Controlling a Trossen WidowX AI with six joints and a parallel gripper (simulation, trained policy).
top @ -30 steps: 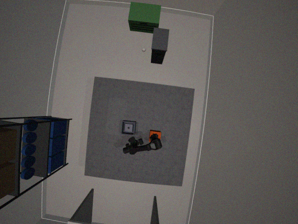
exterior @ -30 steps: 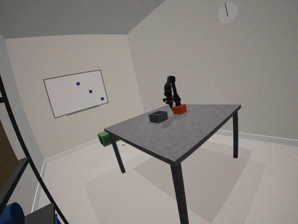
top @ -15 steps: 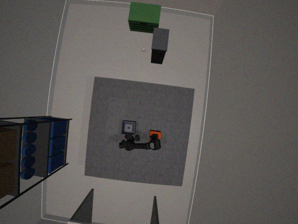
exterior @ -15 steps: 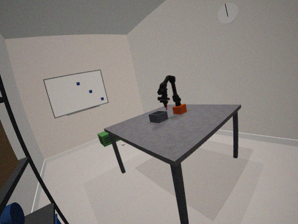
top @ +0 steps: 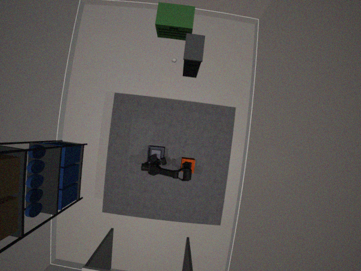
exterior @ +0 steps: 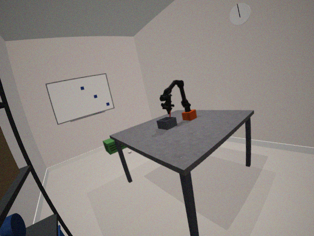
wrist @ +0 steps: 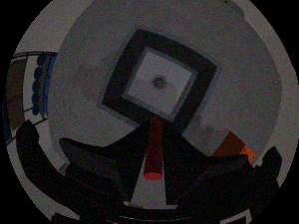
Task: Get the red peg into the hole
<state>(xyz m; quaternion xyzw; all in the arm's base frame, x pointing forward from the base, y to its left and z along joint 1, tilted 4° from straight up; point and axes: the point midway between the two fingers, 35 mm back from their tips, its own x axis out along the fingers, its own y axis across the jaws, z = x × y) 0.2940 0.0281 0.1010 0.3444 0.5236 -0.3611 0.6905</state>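
Now: the red peg 1 cm to the left of my gripper tip, 1 cm behind it and 1 cm above it. Round my gripper tip: dark box 12 cm below, 4 cm to the right, 3 cm ahead; pale plate 10 cm below, 4 cm to the right, 3 cm ahead.
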